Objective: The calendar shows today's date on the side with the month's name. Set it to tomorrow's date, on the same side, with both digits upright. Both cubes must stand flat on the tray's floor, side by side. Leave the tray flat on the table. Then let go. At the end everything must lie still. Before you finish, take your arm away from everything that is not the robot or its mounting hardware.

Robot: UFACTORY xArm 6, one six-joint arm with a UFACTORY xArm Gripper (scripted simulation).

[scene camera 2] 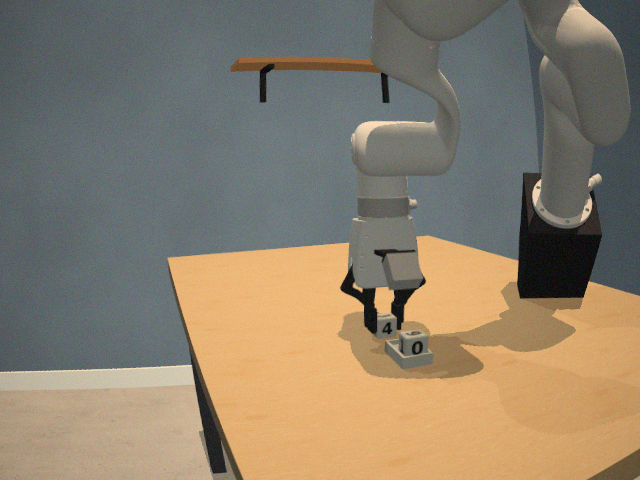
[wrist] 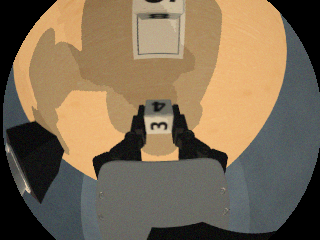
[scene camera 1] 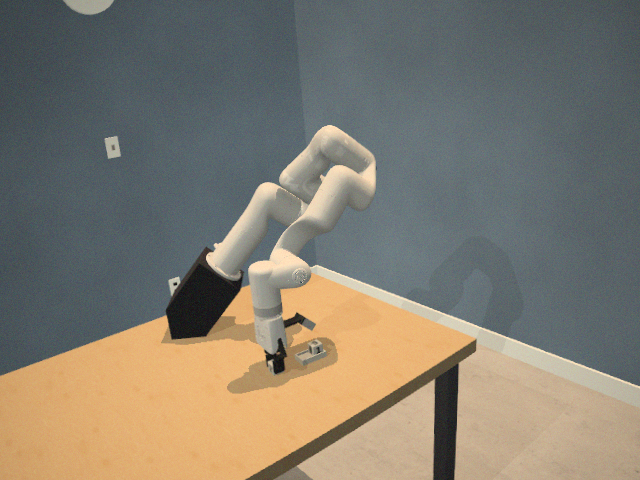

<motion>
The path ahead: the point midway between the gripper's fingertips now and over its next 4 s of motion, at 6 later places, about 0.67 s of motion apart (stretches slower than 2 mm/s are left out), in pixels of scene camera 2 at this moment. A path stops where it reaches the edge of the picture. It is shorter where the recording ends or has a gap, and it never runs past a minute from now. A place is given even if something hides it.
My gripper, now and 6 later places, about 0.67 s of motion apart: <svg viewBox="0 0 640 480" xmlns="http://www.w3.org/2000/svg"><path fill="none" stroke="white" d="M384 329L383 286L389 269L406 272L407 292L405 315L405 319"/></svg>
</motion>
